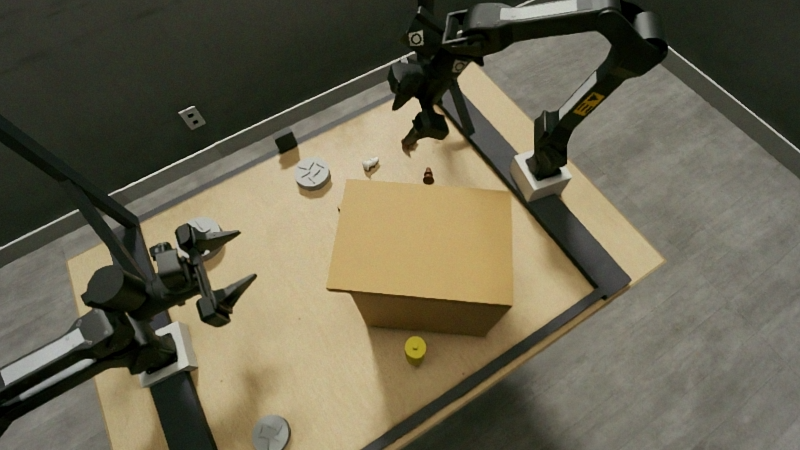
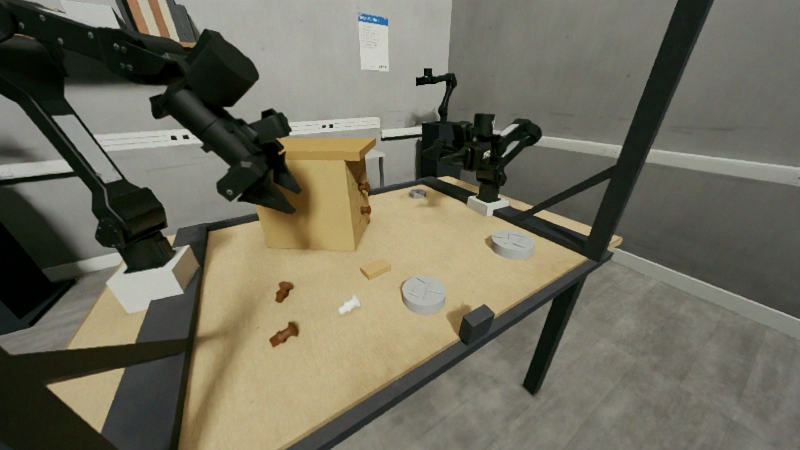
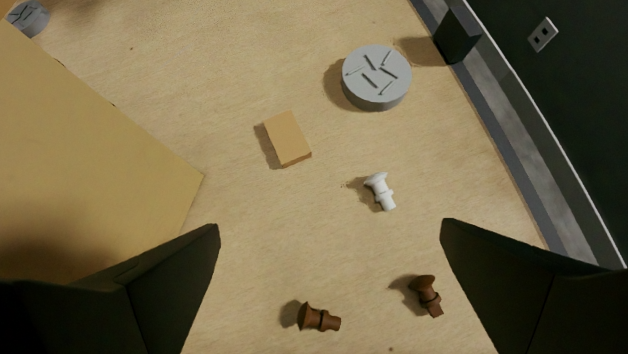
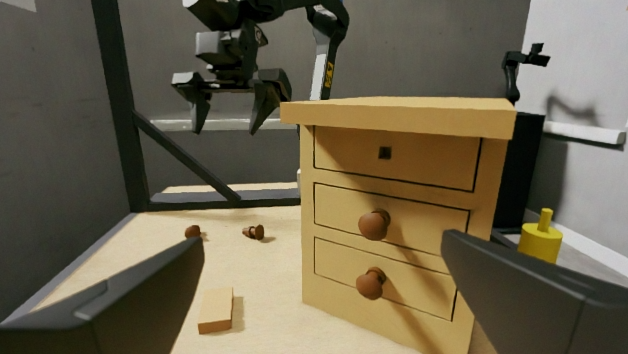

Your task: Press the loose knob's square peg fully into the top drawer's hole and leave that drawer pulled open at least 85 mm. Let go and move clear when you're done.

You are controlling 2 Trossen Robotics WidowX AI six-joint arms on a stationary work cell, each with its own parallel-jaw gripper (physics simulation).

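Places are measured from the left arm's base along level axes (x left, y up, z ahead), in metres.
Where they show: left gripper, fingertip midpoint: (image 1: pixel 398 126) (image 2: pixel 297 201) (image 3: pixel 330 232) (image 4: pixel 222 134); right gripper, fingertip midpoint: (image 1: pixel 248 252) (image 2: pixel 429 157) (image 4: pixel 325 244); left arm's base, link origin: (image 1: pixel 543 166) (image 2: pixel 152 261); right arm's base, link origin: (image 1: pixel 159 353) (image 2: pixel 488 198).
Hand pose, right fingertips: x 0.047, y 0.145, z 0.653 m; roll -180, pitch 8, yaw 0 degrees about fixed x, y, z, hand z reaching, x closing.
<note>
Each offset is from my right fingertips to the top centre of the thing. "*": to the spot under its first point.
The tan cabinet @[dz -0.289, dx +0.097, dy +0.042 m] (image 1: pixel 427 240) (image 2: pixel 313 207) (image 3: pixel 90 150) has a closed top drawer @[* dz -0.211, dx +0.011, dy -0.007 m] (image 4: pixel 345 150) with an empty square hole @[* dz -0.207, dx +0.052, dy -0.008 m] (image 4: pixel 384 152); two lower drawers carry brown knobs. Loose on the table lie one brown knob @[dz -0.411, dx -0.158, dy -0.194 m] (image 2: pixel 283 291) (image 3: pixel 320 318) (image 4: pixel 254 232) nearer the cabinet, another brown knob @[dz -0.405, dx -0.275, dy -0.194 m] (image 2: pixel 284 334) (image 3: pixel 427 296) whose peg looks square, and a white knob @[dz -0.287, dx -0.247, dy -0.195 m] (image 1: pixel 370 163) (image 2: pixel 349 305) (image 3: pixel 382 192). My left gripper (image 2: pixel 296 202) (image 3: pixel 330 232) (image 4: pixel 222 134) is open and empty above the brown knobs. My right gripper (image 1: pixel 247 253) (image 4: pixel 325 244) is open and empty, facing the drawer fronts from a distance.
A small tan block @[dz -0.206, dx -0.147, dy -0.208 m] (image 2: pixel 375 269) (image 3: pixel 287 139) (image 4: pixel 216 310) lies before the cabinet. Grey discs @[dz -0.137, dx -0.270, dy -0.197 m] (image 1: pixel 312 172) @[dz +0.090, dx +0.280, dy -0.202 m] (image 1: pixel 271 433) @[dz +0.163, dx -0.186, dy -0.191 m] (image 2: pixel 513 244) stand on the table. A yellow cylinder @[dz -0.223, dx +0.237, dy -0.073 m] (image 1: pixel 415 348) (image 4: pixel 540 240) is beside the cabinet. A black block @[dz -0.096, dx -0.387, dy -0.167 m] (image 1: pixel 285 141) (image 2: pixel 476 324) (image 3: pixel 456 36) sits at the table edge.
</note>
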